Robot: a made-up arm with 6 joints.
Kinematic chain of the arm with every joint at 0, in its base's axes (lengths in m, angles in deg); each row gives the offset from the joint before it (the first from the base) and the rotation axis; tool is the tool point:
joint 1: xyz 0 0 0.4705 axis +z
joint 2: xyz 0.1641 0 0 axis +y
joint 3: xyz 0 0 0.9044 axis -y
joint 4: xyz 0 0 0.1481 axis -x
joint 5: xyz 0.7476 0 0 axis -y
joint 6: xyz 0.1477 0 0 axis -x
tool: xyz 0 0 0
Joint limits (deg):
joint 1: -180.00..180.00
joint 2: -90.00..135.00
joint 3: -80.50..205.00
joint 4: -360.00..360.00
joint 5: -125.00..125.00
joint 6: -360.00..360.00
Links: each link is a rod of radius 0.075 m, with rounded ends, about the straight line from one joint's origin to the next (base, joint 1, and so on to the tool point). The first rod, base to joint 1, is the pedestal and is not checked.
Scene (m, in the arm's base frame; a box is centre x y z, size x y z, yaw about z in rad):
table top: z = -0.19
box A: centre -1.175 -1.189 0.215 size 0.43 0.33 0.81 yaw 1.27
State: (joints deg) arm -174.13 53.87 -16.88 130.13 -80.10 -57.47
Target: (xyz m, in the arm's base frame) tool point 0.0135 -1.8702 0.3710
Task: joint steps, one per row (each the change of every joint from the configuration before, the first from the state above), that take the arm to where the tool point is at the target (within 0.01 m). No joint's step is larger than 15 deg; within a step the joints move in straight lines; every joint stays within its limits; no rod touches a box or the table.
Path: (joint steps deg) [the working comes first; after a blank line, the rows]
Joints at the target: -87.40 78.32 42.69 144.40 -55.92 -57.47
Straight joint move there: touches box A.

1: 10.69 -8.39 13.17 11.31 10.53 -8.25
2: 10.68 -8.39 13.18 11.31 10.53 -8.25
3: 10.69 -8.39 13.17 11.31 10.52 -8.24
4: 10.68 -8.38 13.18 11.31 10.53 -8.25
5: 10.69 -8.39 13.17 11.30 10.53 -8.25
6: 6.66 13.28 -1.26 -8.45 -5.69 8.25
7: 6.66 13.28 -1.26 -8.46 -5.69 8.25
8: 6.66 13.27 -1.26 -8.45 -5.70 8.24
9: 6.66 13.28 -1.26 -8.46 -5.69 8.25
10: 6.66 13.28 -1.26 -8.45 -5.69 8.25

